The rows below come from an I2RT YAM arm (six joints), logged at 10 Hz.
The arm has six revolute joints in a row. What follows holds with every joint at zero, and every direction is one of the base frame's. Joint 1 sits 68 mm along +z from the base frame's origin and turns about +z. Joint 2 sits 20 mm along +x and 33.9 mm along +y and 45.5 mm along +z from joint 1 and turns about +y. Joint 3 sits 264 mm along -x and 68.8 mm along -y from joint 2 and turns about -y. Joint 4 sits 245 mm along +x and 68.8 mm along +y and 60 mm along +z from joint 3 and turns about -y. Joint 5 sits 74 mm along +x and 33.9 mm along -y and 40.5 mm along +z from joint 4 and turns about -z. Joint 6 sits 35.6 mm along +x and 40.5 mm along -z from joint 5 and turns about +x. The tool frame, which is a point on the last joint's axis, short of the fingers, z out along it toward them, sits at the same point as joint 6; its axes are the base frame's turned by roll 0, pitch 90 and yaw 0 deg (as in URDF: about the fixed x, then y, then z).
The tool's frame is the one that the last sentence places.
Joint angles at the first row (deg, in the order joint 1, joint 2, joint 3, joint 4, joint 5, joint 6):
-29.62, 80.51, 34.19, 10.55, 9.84, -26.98
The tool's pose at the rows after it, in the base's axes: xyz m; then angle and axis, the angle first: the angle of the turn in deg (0 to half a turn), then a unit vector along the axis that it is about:
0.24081 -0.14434 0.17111 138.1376 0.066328 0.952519 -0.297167
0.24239 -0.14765 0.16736 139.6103 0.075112 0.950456 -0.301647
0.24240 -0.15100 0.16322 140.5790 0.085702 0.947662 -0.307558
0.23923 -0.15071 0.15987 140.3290 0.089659 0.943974 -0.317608
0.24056 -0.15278 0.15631 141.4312 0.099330 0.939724 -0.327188
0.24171 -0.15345 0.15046 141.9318 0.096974 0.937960 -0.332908
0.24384 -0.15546 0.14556 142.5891 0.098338 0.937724 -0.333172
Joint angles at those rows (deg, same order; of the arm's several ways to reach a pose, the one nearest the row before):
-29.71, 81.82, 34.80, 10.19, 9.75, -26.63
-29.97, 83.23, 35.33, 10.11, 11.07, -26.37
-30.41, 84.37, 35.33, 10.81, 12.21, -26.02
-30.59, 84.29, 33.93, 13.00, 13.01, -26.19
-30.58, 85.51, 34.10, 13.71, 14.85, -25.84
-30.50, 86.92, 33.66, 15.55, 15.55, -26.36
-30.59, 88.50, 33.92, 16.35, 15.91, -26.37

